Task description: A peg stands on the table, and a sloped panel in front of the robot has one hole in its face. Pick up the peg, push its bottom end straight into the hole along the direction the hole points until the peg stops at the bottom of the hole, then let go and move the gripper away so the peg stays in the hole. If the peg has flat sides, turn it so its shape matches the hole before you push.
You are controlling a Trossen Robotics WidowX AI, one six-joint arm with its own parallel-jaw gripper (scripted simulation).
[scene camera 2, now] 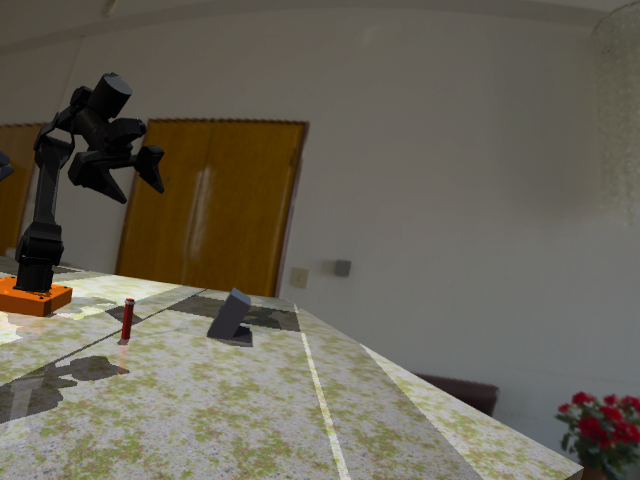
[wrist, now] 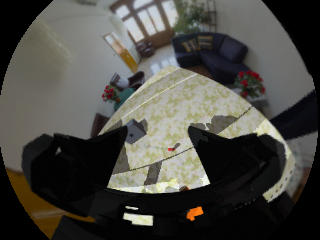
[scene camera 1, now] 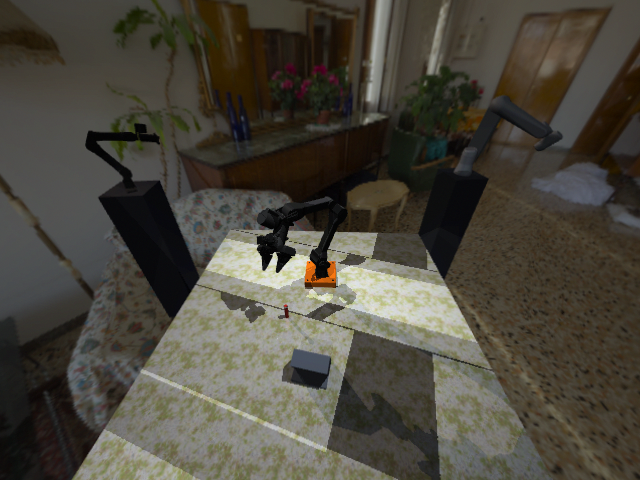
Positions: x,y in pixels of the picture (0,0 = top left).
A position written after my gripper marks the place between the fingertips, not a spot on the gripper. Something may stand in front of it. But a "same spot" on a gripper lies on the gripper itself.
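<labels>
My gripper visible in scene camera 1, scene camera 2 and the wrist view [158,129]. Same spot on the gripper: [scene camera 1: 283,258] and [scene camera 2: 147,171].
</labels>
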